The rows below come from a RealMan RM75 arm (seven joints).
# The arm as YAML. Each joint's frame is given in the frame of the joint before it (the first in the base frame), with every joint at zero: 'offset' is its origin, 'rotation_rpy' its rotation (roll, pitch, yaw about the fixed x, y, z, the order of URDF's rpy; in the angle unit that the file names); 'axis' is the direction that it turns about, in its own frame. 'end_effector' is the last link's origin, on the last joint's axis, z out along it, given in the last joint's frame.
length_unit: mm
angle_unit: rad
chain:
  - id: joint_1
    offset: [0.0, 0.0, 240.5]
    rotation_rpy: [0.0, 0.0, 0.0]
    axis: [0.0, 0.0, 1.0]
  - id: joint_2
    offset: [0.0, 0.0, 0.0]
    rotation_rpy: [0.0, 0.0, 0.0]
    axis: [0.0, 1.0, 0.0]
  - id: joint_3
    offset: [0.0, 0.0, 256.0]
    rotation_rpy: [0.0, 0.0, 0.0]
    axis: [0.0, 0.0, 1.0]
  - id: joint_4
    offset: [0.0, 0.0, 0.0]
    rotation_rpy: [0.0, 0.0, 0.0]
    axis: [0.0, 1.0, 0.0]
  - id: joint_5
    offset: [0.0, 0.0, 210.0]
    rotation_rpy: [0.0, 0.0, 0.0]
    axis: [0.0, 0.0, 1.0]
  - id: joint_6
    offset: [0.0, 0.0, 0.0]
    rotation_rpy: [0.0, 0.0, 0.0]
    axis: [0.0, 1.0, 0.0]
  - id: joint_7
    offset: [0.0, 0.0, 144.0]
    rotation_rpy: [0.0, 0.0, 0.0]
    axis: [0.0, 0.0, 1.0]
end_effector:
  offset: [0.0, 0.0, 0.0]
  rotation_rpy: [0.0, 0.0, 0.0]
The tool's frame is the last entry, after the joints.
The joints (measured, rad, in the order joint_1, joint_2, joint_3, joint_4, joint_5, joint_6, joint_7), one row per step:
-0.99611, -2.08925, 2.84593, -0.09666, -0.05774, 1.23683, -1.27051
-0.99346, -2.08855, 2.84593, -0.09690, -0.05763, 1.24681, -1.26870
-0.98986, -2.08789, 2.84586, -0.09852, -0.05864, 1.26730, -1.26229
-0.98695, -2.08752, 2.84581, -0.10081, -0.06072, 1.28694, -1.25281
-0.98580, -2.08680, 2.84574, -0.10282, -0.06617, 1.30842, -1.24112
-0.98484, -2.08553, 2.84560, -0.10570, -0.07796, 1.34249, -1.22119
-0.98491, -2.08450, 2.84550, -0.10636, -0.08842, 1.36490, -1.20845
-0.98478, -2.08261, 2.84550, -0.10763, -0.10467, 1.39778, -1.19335
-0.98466, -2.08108, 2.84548, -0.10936, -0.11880, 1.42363, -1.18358
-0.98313, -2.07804, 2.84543, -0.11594, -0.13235, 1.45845, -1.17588
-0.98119, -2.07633, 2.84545, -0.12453, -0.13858, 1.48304, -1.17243
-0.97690, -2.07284, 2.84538, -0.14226, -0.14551, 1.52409, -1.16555
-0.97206, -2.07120, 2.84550, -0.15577, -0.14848, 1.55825, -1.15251
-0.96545, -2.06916, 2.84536, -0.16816, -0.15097, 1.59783, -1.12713
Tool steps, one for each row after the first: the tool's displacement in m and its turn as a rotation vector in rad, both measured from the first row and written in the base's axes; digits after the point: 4 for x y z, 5 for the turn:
-0.0002, -0.0013, 0.0005, -0.00570, -0.00566, -0.00207
0.0001, -0.0037, 0.0014, -0.01566, -0.01772, -0.00990
0.0006, -0.0057, 0.0024, -0.02315, -0.02950, -0.02048
0.0022, -0.0073, 0.0038, -0.02909, -0.04488, -0.03425
0.0053, -0.0093, 0.0062, -0.03585, -0.07187, -0.05731
0.0081, -0.0103, 0.0078, -0.03918, -0.09252, -0.07228
0.0119, -0.0116, 0.0106, -0.04369, -0.12346, -0.09063
0.0149, -0.0125, 0.0131, -0.04614, -0.14857, -0.10273
0.0169, -0.0134, 0.0174, -0.05037, -0.17550, -0.11400
0.0171, -0.0142, 0.0207, -0.05349, -0.18983, -0.11977
0.0160, -0.0154, 0.0268, -0.05711, -0.20854, -0.13011
0.0148, -0.0174, 0.0311, -0.06054, -0.22313, -0.14535
0.0136, -0.0205, 0.0357, -0.06234, -0.24127, -0.17223

